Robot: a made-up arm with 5 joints. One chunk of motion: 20 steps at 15 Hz.
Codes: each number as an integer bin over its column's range. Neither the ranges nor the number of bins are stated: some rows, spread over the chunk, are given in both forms.
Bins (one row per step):
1: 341 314 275 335 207 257
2: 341 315 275 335 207 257
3: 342 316 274 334 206 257
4: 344 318 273 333 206 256
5: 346 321 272 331 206 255
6: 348 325 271 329 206 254
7: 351 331 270 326 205 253
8: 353 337 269 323 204 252
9: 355 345 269 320 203 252
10: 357 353 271 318 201 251
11: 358 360 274 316 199 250
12: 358 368 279 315 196 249
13: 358 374 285 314 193 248
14: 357 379 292 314 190 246
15: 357 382 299 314 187 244
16: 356 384 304 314 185 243
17: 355 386 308 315 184 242
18: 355 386 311 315 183 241
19: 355 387 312 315 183 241
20: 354 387 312 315 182 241
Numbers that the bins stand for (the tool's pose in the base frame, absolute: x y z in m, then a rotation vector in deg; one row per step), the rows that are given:
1: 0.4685 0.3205 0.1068 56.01 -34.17 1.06
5: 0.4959 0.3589 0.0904 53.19 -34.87 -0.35
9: 0.5452 0.4904 0.0740 45.44 -36.99 -2.47
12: 0.5616 0.6164 0.1288 41.92 -41.92 -4.58
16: 0.5507 0.7041 0.2658 41.21 -49.67 -8.81
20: 0.5397 0.7205 0.3096 41.92 -51.78 -10.22
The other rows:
2: 0.4685 0.3260 0.1068 56.01 -34.17 1.06
3: 0.4740 0.3315 0.1014 55.30 -34.87 1.06
4: 0.4849 0.3425 0.0959 54.60 -34.87 0.35
6: 0.5068 0.3808 0.0849 51.78 -34.87 -1.06
7: 0.5233 0.4137 0.0795 49.67 -35.58 -1.76
8: 0.5342 0.4466 0.0740 47.55 -36.28 -2.47
10: 0.5562 0.5342 0.0849 44.03 -38.40 -3.17
11: 0.5616 0.5726 0.1014 42.62 -39.80 -3.87
13: 0.5616 0.6493 0.1616 41.21 -44.03 -5.28
14: 0.5562 0.6767 0.2000 41.21 -46.14 -6.69
15: 0.5562 0.6932 0.2384 41.21 -48.26 -8.10
17: 0.5452 0.7151 0.2877 41.92 -50.37 -9.51
18: 0.5452 0.7151 0.3041 41.92 -51.08 -10.22
19: 0.5452 0.7205 0.3096 41.92 -51.08 -10.22

